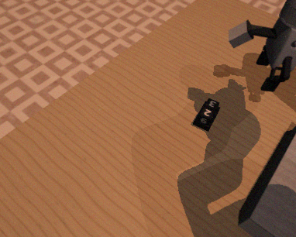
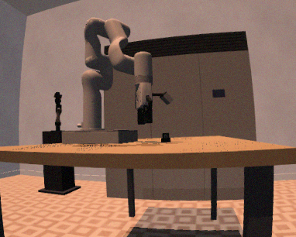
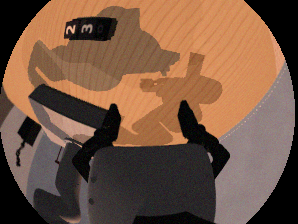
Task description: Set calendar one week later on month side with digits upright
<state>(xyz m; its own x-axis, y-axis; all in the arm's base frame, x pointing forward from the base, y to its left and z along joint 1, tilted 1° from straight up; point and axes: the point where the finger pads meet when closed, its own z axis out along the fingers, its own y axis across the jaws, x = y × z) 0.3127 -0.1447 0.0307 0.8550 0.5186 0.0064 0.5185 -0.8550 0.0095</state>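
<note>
The black cube lies 6 cm ahead of my hand, 13 cm to the left of it and 6 cm below it. From my hand the other things lie so: black digit cube: 6 cm ahead, 16 cm to the left, 6 cm below.
</note>
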